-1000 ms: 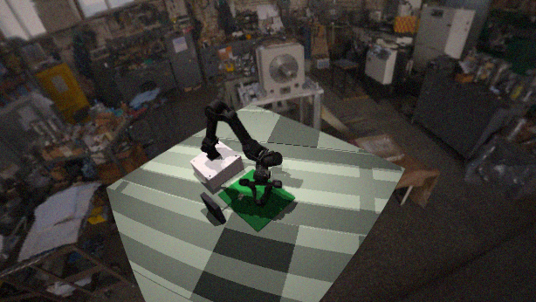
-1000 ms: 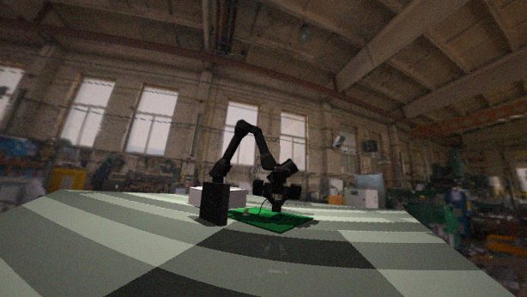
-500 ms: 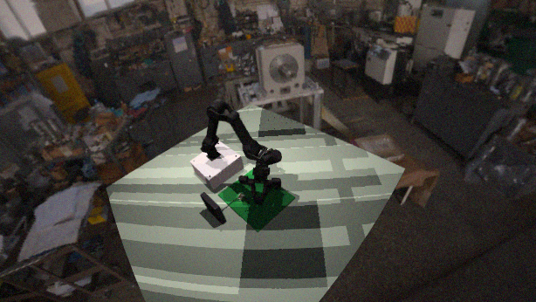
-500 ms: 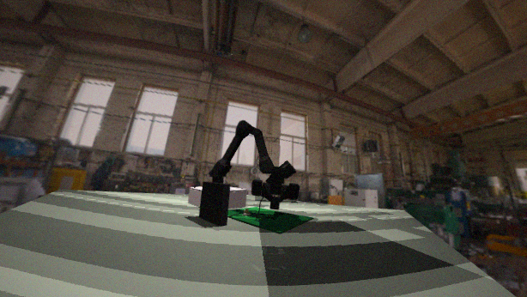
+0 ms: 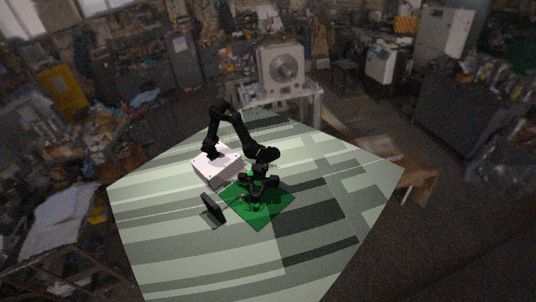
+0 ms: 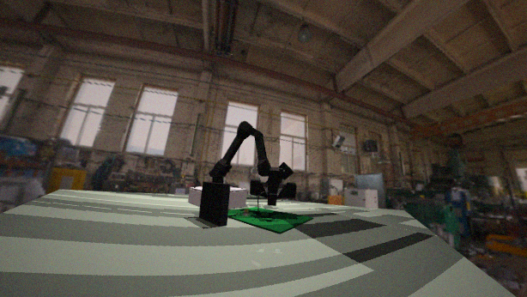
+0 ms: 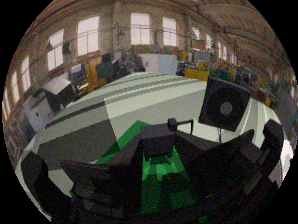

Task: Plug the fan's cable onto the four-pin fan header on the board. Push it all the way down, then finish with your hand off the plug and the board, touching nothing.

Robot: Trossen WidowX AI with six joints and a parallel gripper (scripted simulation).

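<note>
Right now my gripper tip is 60 mm past the green board, 30 mm to the right of it and 100 mm above it. Also, from my gripper tip: dark plug: 10 mm below; black fan: 110 mm behind, 160 mm to the right, 20 mm below.
</note>
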